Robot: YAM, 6 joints.
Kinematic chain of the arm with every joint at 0, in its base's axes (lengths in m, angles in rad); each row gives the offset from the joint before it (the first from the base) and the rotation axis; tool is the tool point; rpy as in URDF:
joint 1: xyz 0 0 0.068 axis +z
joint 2: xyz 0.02 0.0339 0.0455 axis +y
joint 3: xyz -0.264 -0.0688 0 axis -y
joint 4: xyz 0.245 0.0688 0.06 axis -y
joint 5: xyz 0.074 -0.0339 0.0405 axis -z
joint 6: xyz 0.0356 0 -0.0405 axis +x
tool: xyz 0 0 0 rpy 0 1.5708 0
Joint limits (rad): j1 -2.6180..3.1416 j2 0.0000..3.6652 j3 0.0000..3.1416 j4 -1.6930..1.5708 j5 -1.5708..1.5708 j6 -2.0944..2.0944
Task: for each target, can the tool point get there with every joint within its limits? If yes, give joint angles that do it. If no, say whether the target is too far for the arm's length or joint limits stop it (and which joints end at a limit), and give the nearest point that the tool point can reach.
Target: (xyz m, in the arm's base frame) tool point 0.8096 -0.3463 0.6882
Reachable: no: too far | nearest point 0.4969 -0.2125 0.4611 | short by 0.409 m
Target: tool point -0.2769 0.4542 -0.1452
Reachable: yes | joints 2.1496 3.1546 2.1825 0.0073 0.4870 1.7023
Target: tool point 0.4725 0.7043 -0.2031
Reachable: no: too far | nearest point 0.3368 0.5021 -0.1100 | short by 0.261 m
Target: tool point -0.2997 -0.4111 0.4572
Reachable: yes | joints -2.1357 2.4600 2.6733 0.6616 1.1916 1.0487
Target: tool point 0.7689 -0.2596 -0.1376
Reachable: no: too far | nearest point 0.5841 -0.1972 -0.0757 | short by 0.205 m
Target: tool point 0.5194 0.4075 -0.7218
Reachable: no: too far | nearest point 0.3394 0.2663 -0.3308 | short by 0.453 m
